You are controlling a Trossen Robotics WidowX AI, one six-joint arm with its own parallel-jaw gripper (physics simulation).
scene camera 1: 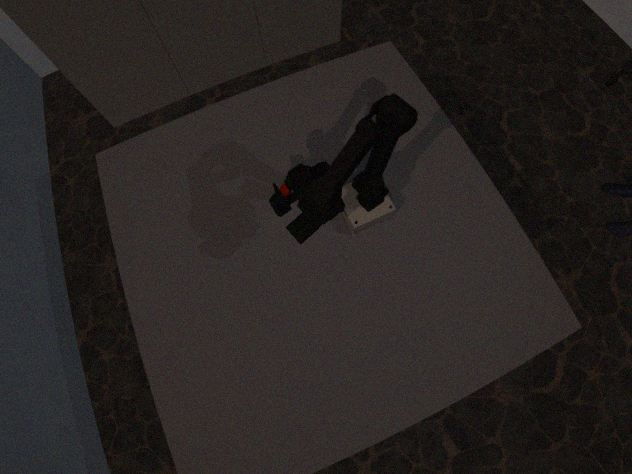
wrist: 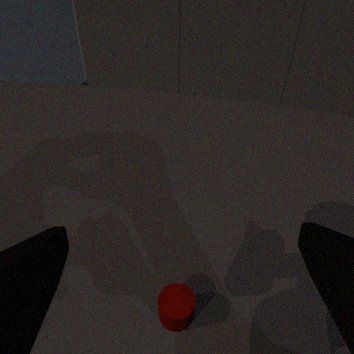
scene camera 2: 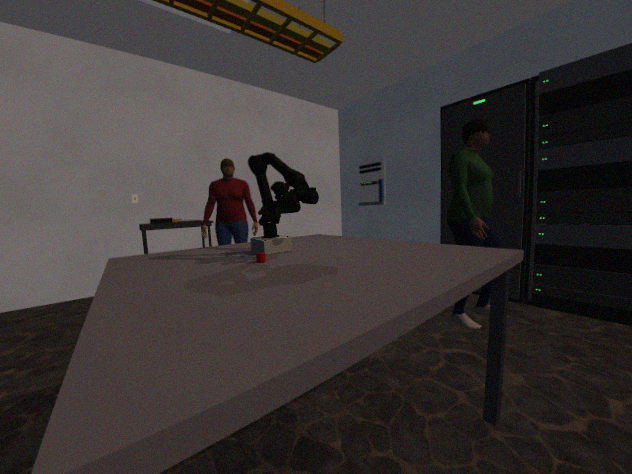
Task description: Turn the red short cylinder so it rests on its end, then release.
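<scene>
The red short cylinder (scene camera 1: 284,190) (scene camera 2: 260,258) (wrist: 176,306) stands upright on its end on the table, with its round flat top showing in the wrist view. In scene camera 1 it is partly hidden by the dark arm parts. My gripper (wrist: 185,236) is open and empty, its two black fingers wide apart at the left and right of the wrist view. It is raised above the table, apart from the cylinder, which shows low in the wrist view, between the two fingers in the picture but well below them.
The arm's pale base block (scene camera 1: 373,214) (scene camera 2: 279,245) stands on the table (scene camera 1: 306,331) (scene camera 2: 229,346), behind the cylinder in scene camera 2. Arm shadows fall across the table. A person in red (scene camera 2: 229,201) and a person in green (scene camera 2: 472,183) stand beyond the table.
</scene>
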